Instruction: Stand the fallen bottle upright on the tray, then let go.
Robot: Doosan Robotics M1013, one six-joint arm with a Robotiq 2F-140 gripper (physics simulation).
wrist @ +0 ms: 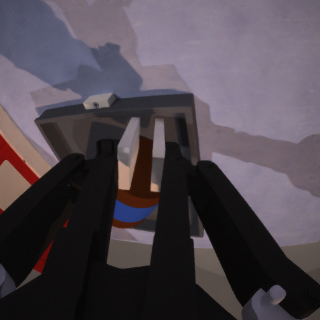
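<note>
The brown bottle with a blue band is tilted in the dark grey tray, its broad brown end towards the upper part of the wrist view and its blue band towards the bottom. My gripper is nearly shut over the bottle, with a narrow gap between the two pale pads. Brown shows through this gap. The gap looks narrower than the bottle's body, and the pads appear to be in front of the bottle, not around it. The dark fingers hide both sides of the bottle and much of the tray's lower part.
A red and cream object lies left of the tray, partly cut off by the view edge and hidden by the gripper linkage. A small pale block sits on the tray's far rim. The pale table's near edge runs below the tray.
</note>
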